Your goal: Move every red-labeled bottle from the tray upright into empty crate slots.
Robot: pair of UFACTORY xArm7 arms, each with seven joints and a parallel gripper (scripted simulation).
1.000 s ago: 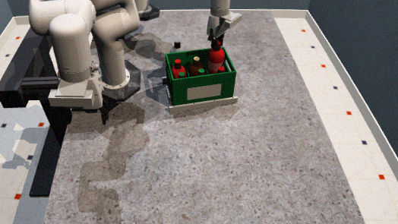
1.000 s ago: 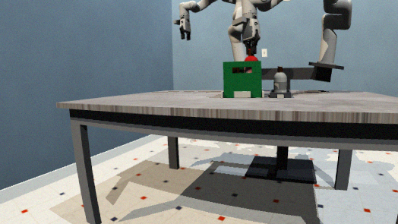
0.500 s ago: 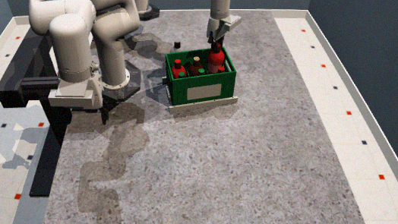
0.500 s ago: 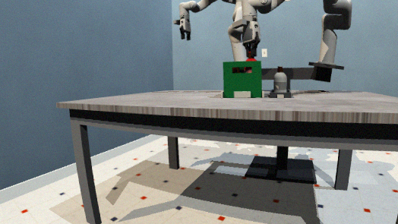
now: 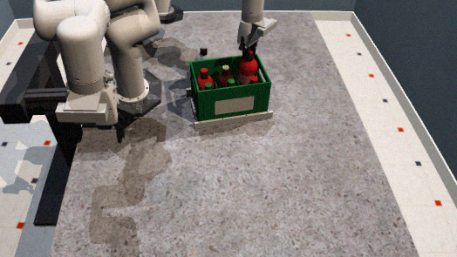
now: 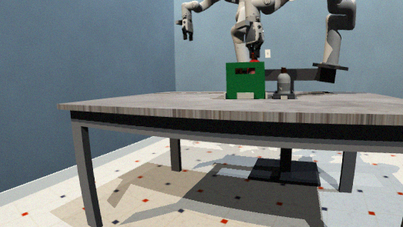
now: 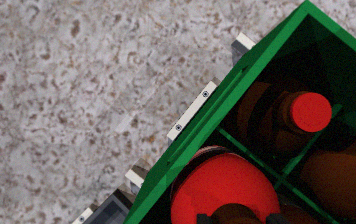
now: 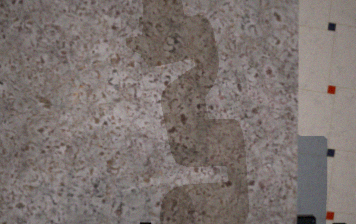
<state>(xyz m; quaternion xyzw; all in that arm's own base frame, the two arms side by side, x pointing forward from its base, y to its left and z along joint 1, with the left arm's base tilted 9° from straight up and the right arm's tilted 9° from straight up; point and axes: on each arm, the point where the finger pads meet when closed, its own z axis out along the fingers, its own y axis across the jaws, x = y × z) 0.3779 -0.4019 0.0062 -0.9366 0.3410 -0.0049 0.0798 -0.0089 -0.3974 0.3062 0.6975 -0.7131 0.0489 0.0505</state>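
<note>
My left gripper is now 13 cm above the green crate, 7 cm to the left of it and 7 cm past it. Also, from my left hand: pale bottle (19 cm behind, 13 cm below, 11 cm to the left); then dark tray (21 cm below, 12 cm to the left, 10 cm behind).
</note>
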